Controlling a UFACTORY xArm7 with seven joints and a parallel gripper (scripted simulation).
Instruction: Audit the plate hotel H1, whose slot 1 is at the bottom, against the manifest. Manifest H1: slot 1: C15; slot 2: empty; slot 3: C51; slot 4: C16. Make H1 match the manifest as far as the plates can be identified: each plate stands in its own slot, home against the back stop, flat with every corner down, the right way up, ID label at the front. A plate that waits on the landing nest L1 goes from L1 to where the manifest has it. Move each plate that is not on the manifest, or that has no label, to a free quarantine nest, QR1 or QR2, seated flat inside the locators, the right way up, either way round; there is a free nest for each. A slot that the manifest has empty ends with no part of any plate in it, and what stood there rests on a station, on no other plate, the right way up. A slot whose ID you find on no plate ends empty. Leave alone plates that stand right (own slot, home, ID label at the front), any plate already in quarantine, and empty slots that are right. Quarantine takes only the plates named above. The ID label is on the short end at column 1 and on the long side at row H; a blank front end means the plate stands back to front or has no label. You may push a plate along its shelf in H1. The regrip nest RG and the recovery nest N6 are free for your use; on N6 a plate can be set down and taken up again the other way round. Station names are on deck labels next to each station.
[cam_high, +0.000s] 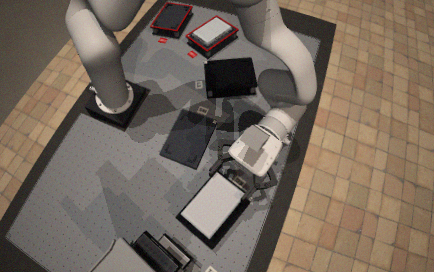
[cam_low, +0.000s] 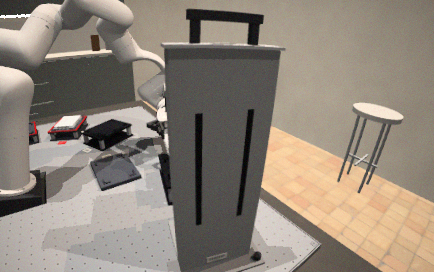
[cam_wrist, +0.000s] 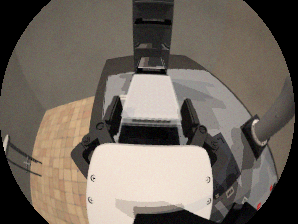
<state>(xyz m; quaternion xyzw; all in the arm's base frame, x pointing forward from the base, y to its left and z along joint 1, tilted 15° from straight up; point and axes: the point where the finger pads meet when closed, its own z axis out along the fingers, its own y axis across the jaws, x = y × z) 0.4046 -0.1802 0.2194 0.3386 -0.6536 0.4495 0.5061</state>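
The white plate is 20 mm behind my hand, 50 mm to the right of it and 20 mm below it. The rest, counted from my hand: H1 deck label (20 mm ahead, 210 mm to the right, 140 mm below); then tall grey tower (120 mm behind, 300 mm to the right, 50 mm above).
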